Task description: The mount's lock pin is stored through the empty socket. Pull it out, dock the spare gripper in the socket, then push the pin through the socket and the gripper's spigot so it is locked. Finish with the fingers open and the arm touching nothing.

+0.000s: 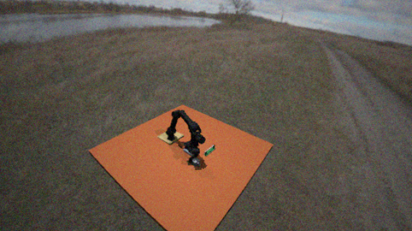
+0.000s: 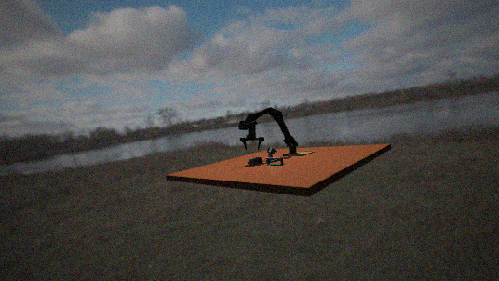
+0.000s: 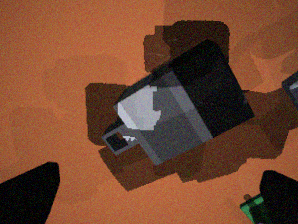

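My gripper tip is now 90 mm above the spare gripper. The rest, counted from my gripper tip: green cradle 210 mm to the left, 90 mm below; mount 120 mm behind, 90 mm to the left, 60 mm below.
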